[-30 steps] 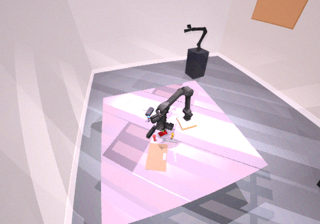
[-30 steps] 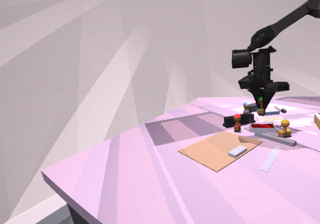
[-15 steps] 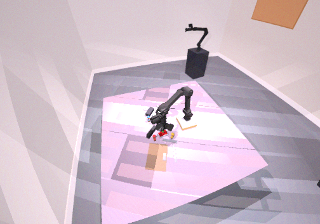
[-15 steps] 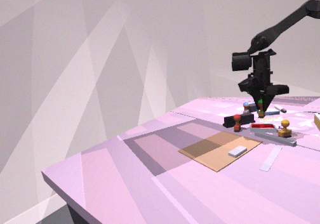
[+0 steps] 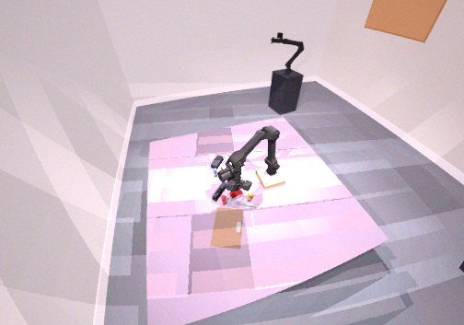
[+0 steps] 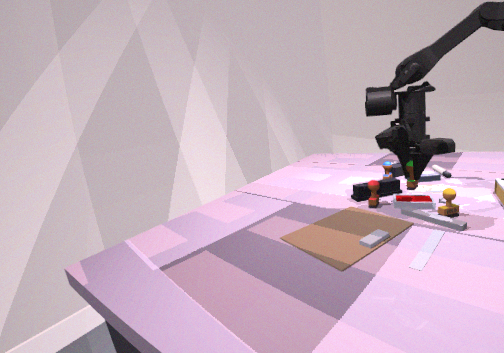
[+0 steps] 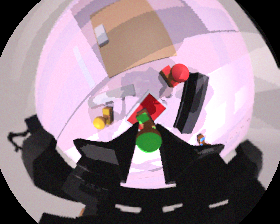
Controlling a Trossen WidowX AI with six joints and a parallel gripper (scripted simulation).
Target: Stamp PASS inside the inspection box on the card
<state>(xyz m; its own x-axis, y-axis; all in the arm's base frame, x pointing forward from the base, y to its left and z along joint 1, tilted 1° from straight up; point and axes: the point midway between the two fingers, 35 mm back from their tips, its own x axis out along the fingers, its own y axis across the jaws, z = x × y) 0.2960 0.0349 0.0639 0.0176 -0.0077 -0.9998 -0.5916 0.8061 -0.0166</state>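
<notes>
Now: the red ink pad 60 mm below my gripper tip. The rest, counted from my gripper tip: green-knobbed stamp right at my gripper tip; red-knobbed stamp 90 mm ahead, 50 mm below, 10 mm to the left; yellow-knobbed stamp 70 mm to the left, 70 mm behind, 50 mm below.
</notes>
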